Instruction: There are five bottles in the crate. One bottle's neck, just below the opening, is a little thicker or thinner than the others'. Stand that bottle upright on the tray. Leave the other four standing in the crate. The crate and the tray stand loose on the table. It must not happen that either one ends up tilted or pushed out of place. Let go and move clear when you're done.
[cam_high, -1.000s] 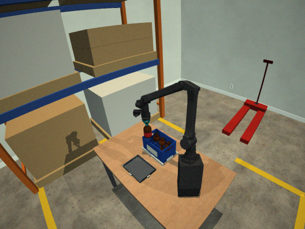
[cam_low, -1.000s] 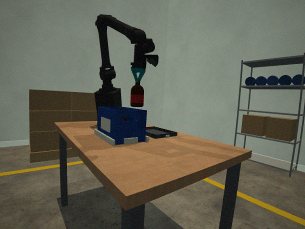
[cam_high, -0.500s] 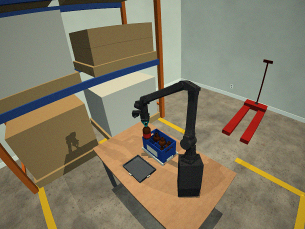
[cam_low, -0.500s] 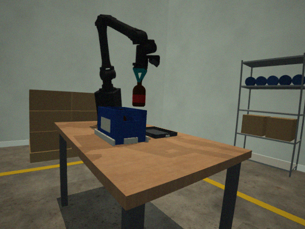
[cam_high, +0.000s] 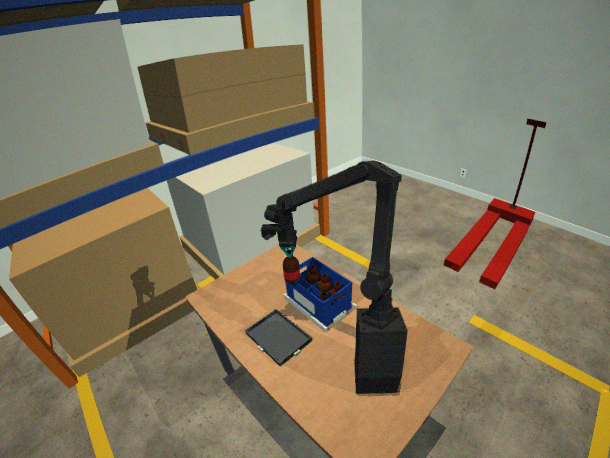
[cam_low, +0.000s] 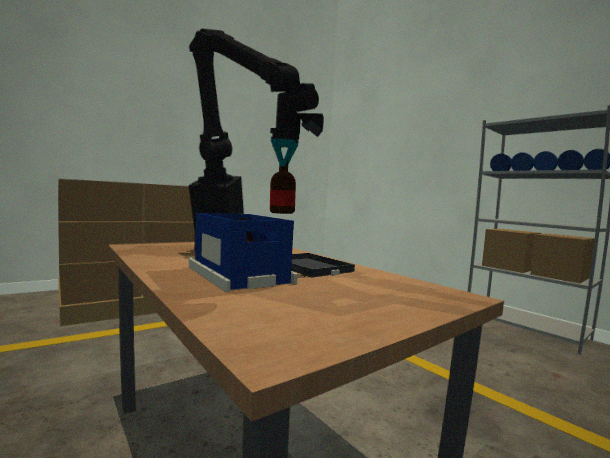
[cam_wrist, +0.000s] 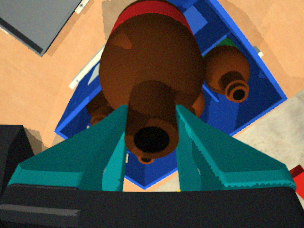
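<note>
Right now my hand is 6 cm above the bottle. The rest, counted from my hand: crate (25 cm below, 9 cm to the right, 8 cm behind); then dark tray (32 cm below, 19 cm to the left, 7 cm behind).
</note>
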